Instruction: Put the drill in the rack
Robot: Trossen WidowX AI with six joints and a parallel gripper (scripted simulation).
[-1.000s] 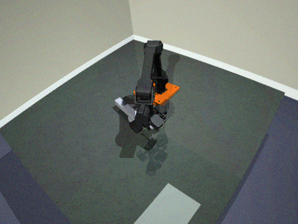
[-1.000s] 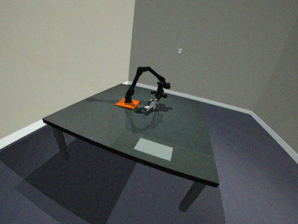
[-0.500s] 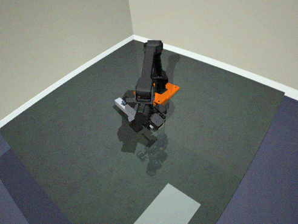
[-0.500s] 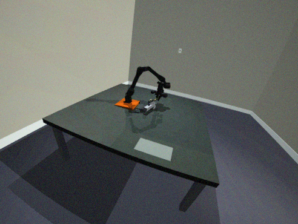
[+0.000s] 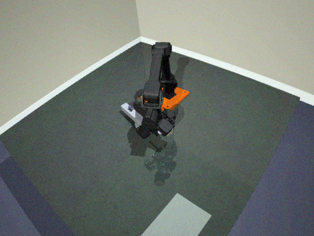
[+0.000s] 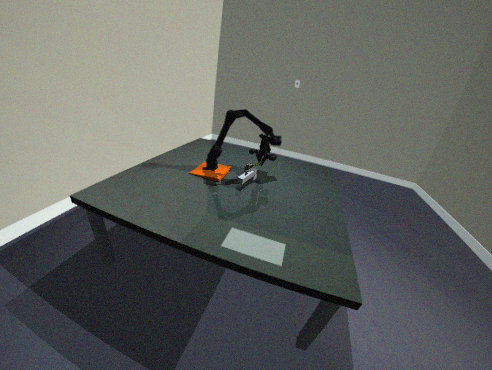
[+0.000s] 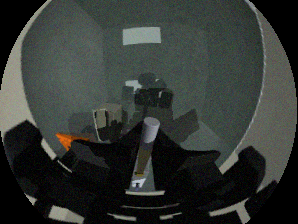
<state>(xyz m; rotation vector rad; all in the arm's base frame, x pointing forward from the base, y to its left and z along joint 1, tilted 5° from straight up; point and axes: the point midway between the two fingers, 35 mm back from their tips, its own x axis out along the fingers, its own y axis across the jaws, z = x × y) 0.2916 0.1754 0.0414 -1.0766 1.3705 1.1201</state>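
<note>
The beige rack is 70 mm behind my gripper tip, 20 mm to the right of it and 30 mm below it. The rest, counted from my gripper tip: white fixture (30 mm behind, 190 mm to the right, 10 mm below).
</note>
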